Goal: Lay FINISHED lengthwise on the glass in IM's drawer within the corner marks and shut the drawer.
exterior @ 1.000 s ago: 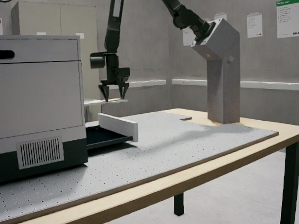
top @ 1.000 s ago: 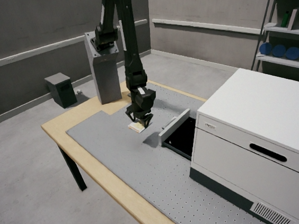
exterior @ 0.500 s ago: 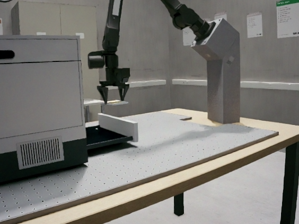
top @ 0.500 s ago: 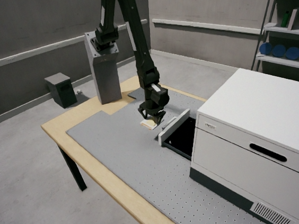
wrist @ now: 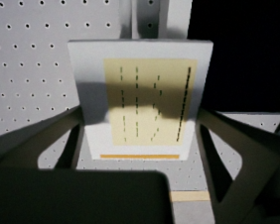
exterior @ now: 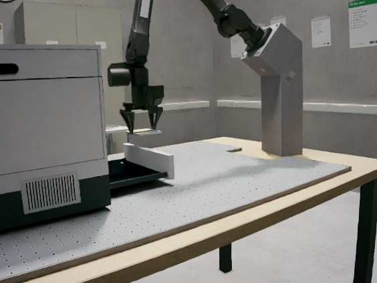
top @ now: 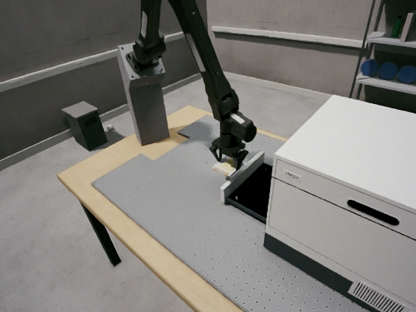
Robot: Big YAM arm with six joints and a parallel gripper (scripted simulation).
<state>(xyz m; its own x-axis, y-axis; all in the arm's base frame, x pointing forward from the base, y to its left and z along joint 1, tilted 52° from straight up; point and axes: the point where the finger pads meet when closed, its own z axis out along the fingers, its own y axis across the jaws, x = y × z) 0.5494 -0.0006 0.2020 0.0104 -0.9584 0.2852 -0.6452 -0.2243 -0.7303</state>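
Now: hand 14 cm short of the drawer, 7 cm to the right of it and 10 cm above it. Round my hand: cassette: 1 cm to the right, 1 cm below.
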